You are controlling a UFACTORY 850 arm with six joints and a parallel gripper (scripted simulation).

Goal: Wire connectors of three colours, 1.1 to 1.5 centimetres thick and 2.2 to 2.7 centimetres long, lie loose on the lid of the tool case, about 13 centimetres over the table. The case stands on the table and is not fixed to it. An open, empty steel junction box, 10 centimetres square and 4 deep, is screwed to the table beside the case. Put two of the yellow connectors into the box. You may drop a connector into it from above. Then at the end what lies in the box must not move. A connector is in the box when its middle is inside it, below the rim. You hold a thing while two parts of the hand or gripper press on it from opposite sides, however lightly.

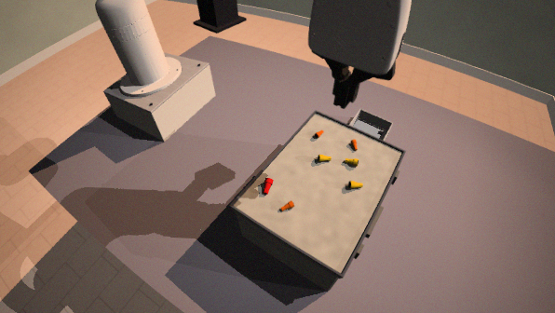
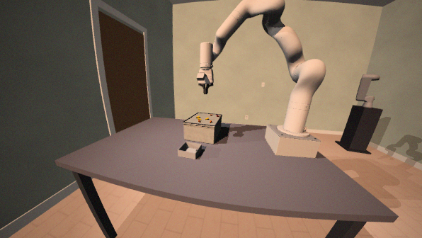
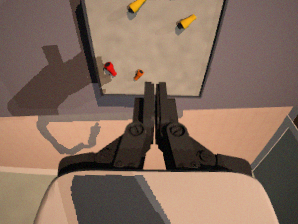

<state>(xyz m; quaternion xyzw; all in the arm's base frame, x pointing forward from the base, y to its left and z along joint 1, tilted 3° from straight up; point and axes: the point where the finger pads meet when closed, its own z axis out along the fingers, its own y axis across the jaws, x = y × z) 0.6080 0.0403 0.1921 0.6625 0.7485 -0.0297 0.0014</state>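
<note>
The tool case lies 23 cm below my hand. Round my hand: red connector 19 cm below, 9 cm to the right, 7 cm behind.
</note>
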